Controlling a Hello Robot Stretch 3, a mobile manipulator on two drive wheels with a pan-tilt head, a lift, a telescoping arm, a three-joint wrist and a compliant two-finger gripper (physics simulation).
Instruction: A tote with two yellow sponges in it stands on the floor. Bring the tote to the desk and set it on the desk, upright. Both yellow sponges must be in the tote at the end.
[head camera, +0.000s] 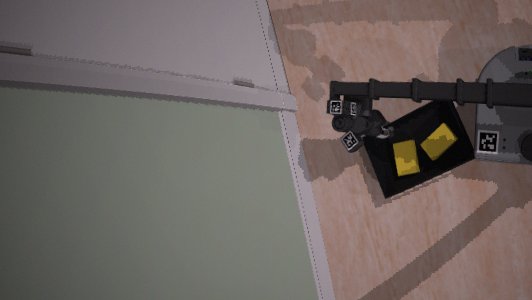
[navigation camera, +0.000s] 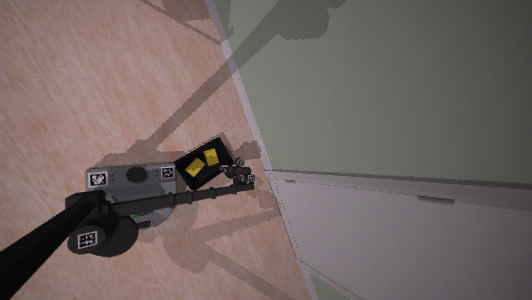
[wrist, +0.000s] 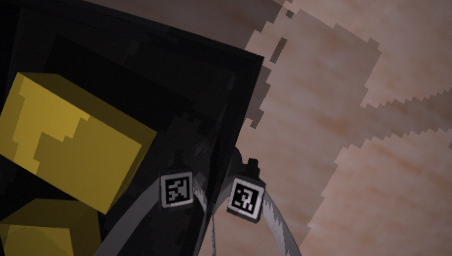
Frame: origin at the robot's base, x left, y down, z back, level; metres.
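Seen in the pictures: gripper, between the fingertips: (head camera: 388, 128) (navigation camera: 221, 169); robot's base, origin of its link: (navigation camera: 136, 173).
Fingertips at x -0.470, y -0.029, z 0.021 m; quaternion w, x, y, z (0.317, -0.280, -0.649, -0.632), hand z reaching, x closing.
Offsets run from my fingertips to a thing's top centre.
The black tote {dz -0.051, dx +0.116, dy -0.072 m} (head camera: 427, 173) (navigation camera: 196, 185) (wrist: 245, 75) stands upright on the wooden floor, against the robot's base. Two yellow sponges lie flat inside it: one sponge {dz -0.087, dx +0.067, dy -0.020 m} (head camera: 406, 158) (navigation camera: 211, 157) is nearer the gripper, the other sponge {dz -0.030, dx +0.173, dy -0.020 m} (head camera: 439, 142) (navigation camera: 194, 167) nearer the base. Both also show at the left of the wrist view, one large sponge (wrist: 75, 145) and part of another sponge (wrist: 40, 241). My gripper (head camera: 386, 131) (navigation camera: 223, 169) (wrist: 215, 159) is at the tote's end wall away from the base, one finger inside and one outside, shut on that wall. I cannot identify the desk for certain.
The arm (head camera: 415, 90) (navigation camera: 200, 193) runs low beside the tote from the base (head camera: 500, 115) (navigation camera: 150, 187). A green surface (head camera: 150, 190) (navigation camera: 400, 90) edged by a white strip (head camera: 307, 200) (navigation camera: 247, 107) lies past the gripper. A pale panel (head camera: 125, 35) (navigation camera: 360, 235) with handles adjoins it.
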